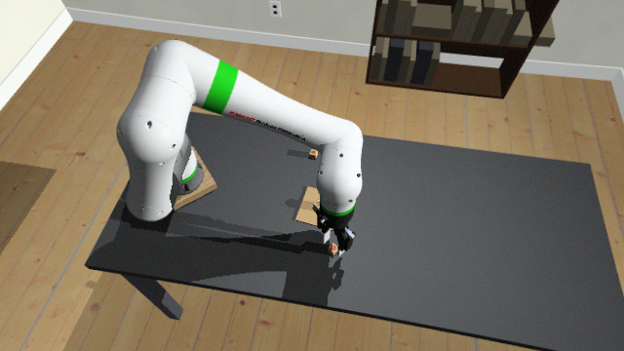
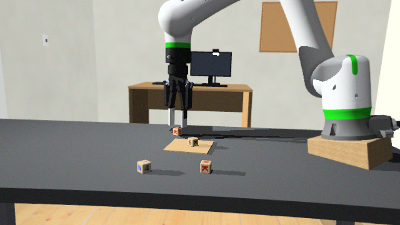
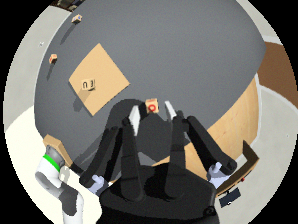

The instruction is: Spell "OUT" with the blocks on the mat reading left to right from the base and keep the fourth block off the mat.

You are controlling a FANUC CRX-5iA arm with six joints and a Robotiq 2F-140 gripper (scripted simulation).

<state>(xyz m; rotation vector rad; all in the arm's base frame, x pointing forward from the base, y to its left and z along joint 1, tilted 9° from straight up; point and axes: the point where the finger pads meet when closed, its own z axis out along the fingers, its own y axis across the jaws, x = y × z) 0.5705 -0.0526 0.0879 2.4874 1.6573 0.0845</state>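
Right now the tan mat is 90 mm behind my hand, 130 mm to the left of it and 60 mm below it.
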